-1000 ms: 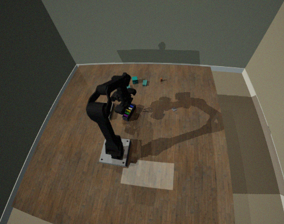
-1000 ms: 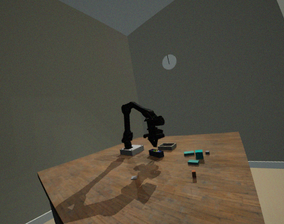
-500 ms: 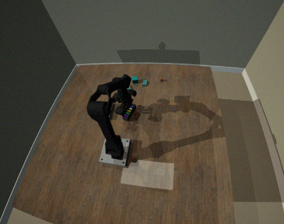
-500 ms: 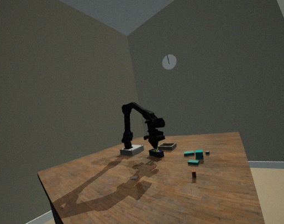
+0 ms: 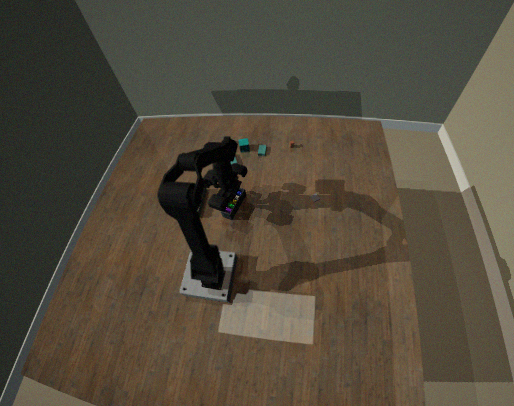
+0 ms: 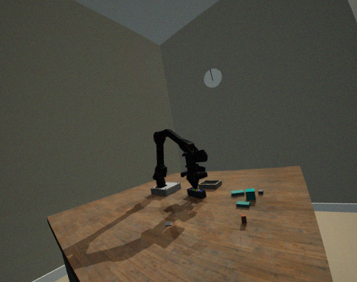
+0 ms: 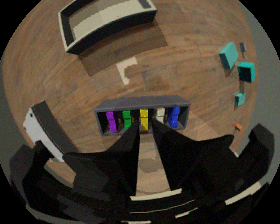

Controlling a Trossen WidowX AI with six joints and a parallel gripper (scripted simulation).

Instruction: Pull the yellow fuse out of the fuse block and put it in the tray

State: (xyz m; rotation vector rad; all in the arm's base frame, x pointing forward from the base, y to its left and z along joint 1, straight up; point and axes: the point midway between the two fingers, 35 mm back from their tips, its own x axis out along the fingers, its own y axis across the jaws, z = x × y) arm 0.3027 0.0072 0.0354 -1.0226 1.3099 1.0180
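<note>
Now: the yellow fuse 2 cm below my gripper tip. Round my gripper tip: red-brown block: 34 cm ahead, 19 cm to the right, 3 cm below; flat grey tile: 7 cm ahead, 30 cm to the right, 4 cm below; grey tray: 1 cm behind, 18 cm to the left, 4 cm below.
</note>
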